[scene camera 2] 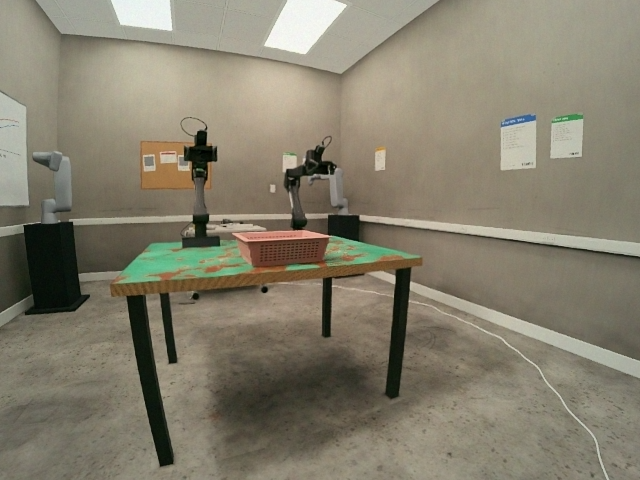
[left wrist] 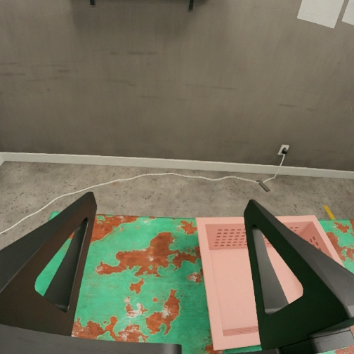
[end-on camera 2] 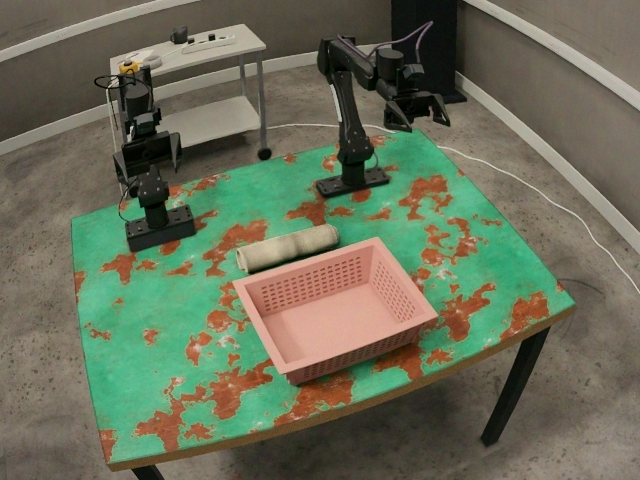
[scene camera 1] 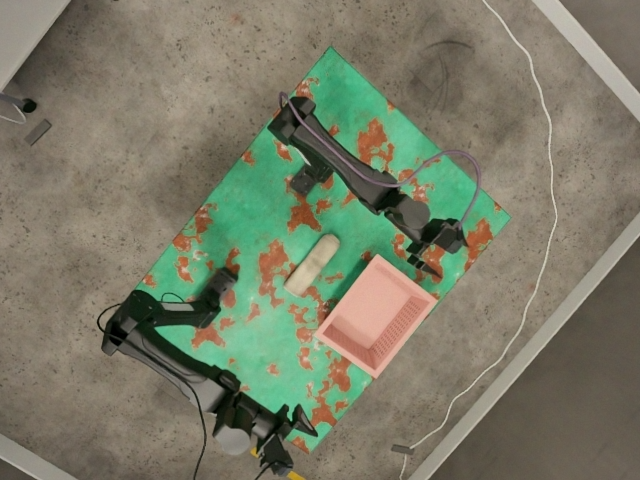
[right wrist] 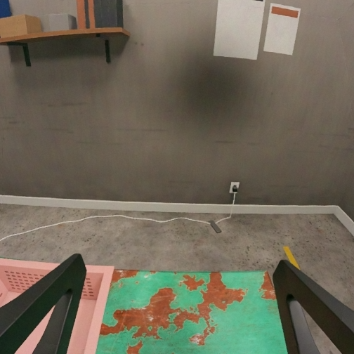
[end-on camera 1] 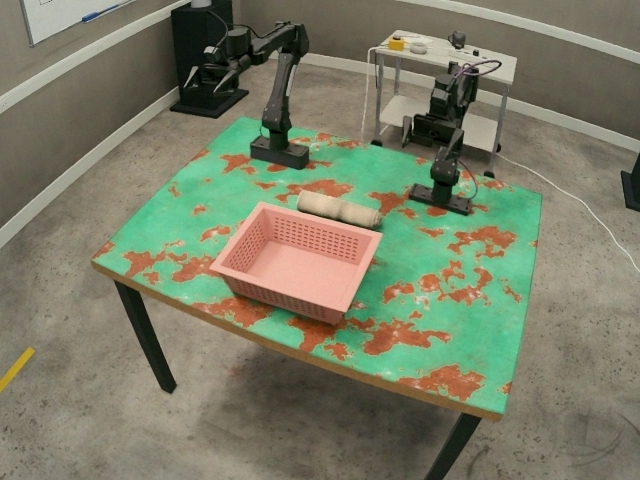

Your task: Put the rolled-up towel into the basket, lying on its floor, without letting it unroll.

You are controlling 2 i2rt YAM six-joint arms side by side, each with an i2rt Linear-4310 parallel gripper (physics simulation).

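The rolled-up cream towel (scene camera 1: pixel 312 266) (end-on camera 1: pixel 338 209) (end-on camera 2: pixel 288 248) lies rolled on the table, apart from and alongside the long side of the pink basket (scene camera 1: pixel 346 295) (scene camera 2: pixel 289 250) (end-on camera 1: pixel 279 299) (end-on camera 2: pixel 356 356) (left wrist: pixel 207 280) (right wrist: pixel 102 300) that faces the arm bases. The basket is upright, with no object on its visible floor. My left gripper (scene camera 1: pixel 453 260) (end-on camera 1: pixel 428 149) (end-on camera 2: pixel 429 126) (left wrist: pixel 171 202) is open and empty, raised high above the table. My right gripper (scene camera 1: pixel 301 453) (end-on camera 1: pixel 201 89) (end-on camera 2: pixel 149 175) (right wrist: pixel 180 267) is also open, empty and raised. The towel does not show in either wrist view.
The green and rust table (scene camera 1: pixel 336 72) (end-on camera 1: pixel 475 330) (end-on camera 2: pixel 129 310) carries both arm bases (end-on camera 1: pixel 294 158) (end-on camera 2: pixel 330 187). The basket stands near the table edge opposite the bases. A cart (end-on camera 1: pixel 511 72) (end-on camera 2: pixel 255 43) stands on the floor behind the arms.
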